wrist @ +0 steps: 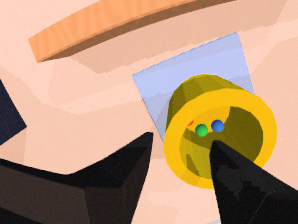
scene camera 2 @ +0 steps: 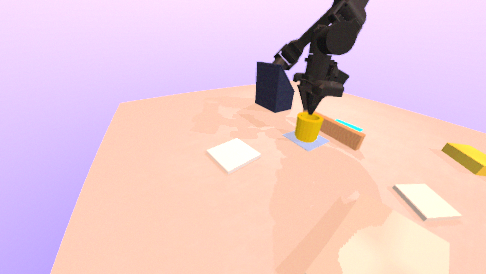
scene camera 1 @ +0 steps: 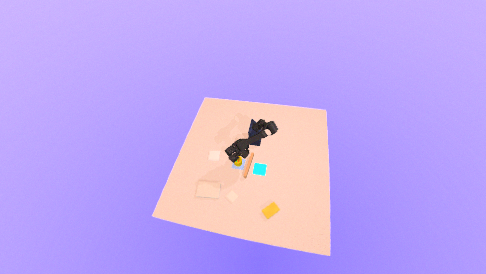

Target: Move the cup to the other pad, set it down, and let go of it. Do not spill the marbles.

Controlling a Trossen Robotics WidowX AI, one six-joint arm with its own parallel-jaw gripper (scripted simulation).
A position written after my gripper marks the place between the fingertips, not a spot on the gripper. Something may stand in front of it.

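Observation:
You'd find my gripper [scene camera 2: 307, 112] [wrist: 182, 143] in the scene, and I'm seeing a yellow cup [wrist: 249, 127] as well. There's an orange bar [scene camera 2: 352, 138] too.

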